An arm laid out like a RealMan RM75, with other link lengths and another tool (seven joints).
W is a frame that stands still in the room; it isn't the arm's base.
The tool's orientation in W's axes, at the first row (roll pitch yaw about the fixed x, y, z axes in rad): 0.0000, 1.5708, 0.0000
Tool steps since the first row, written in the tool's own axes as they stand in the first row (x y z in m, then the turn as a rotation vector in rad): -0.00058, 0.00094, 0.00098, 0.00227, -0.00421, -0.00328; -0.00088, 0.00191, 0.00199, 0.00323, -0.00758, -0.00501; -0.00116, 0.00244, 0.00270, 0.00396, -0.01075, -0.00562; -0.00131, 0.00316, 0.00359, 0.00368, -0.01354, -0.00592; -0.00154, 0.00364, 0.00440, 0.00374, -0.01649, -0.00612; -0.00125, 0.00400, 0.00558, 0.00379, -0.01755, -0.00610; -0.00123, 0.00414, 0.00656, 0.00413, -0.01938, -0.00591; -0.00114, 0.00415, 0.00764, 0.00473, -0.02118, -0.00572; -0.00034, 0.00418, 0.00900, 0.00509, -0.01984, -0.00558; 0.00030, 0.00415, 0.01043, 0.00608, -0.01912, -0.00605; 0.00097, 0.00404, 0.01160, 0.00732, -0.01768, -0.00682; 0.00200, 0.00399, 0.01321, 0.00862, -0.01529, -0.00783
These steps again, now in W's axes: 0.00098, 0.00094, 0.00058, -0.00328, -0.00421, -0.00227; 0.00199, 0.00191, 0.00088, -0.00501, -0.00758, -0.00323; 0.00270, 0.00244, 0.00116, -0.00562, -0.01075, -0.00396; 0.00359, 0.00316, 0.00131, -0.00592, -0.01354, -0.00368; 0.00440, 0.00364, 0.00154, -0.00612, -0.01649, -0.00374; 0.00558, 0.00400, 0.00125, -0.00610, -0.01755, -0.00379; 0.00656, 0.00414, 0.00123, -0.00591, -0.01938, -0.00413; 0.00764, 0.00415, 0.00114, -0.00572, -0.02118, -0.00473; 0.00900, 0.00418, 0.00034, -0.00558, -0.01984, -0.00509; 0.01043, 0.00415, -0.00030, -0.00605, -0.01912, -0.00608; 0.01160, 0.00404, -0.00097, -0.00682, -0.01768, -0.00732; 0.01321, 0.00399, -0.00200, -0.00783, -0.01529, -0.00862
